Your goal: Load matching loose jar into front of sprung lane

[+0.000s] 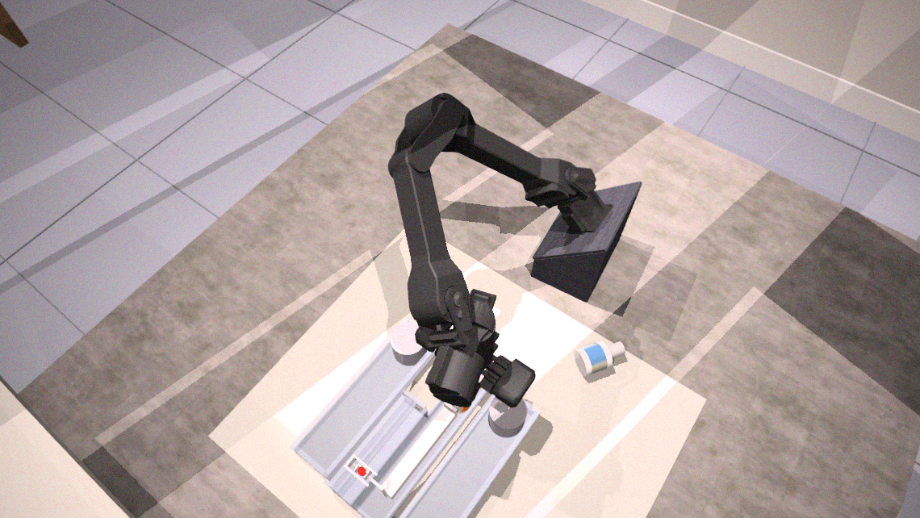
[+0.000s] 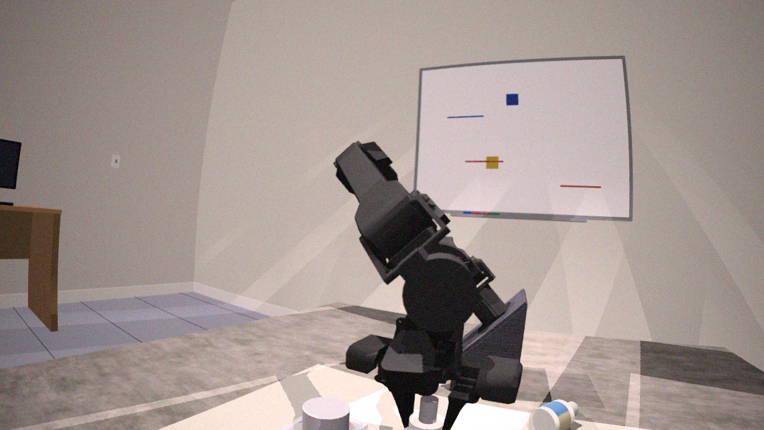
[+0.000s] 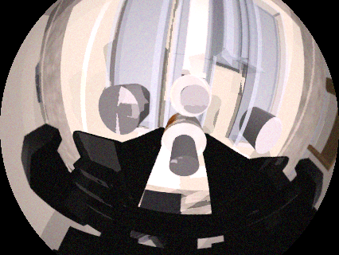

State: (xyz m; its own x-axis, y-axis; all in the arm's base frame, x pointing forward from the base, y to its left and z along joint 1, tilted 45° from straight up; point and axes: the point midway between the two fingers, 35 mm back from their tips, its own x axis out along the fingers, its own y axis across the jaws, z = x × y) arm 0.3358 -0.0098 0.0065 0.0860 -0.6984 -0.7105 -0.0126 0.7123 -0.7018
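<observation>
My gripper tip is now 15 cm short of the grey lane rack, 3 cm to the left of it and 3 cm above it. The rest, counted from my gripper tip: red mark (22 cm ahead, 4 cm to the right, 2 cm above).
</observation>
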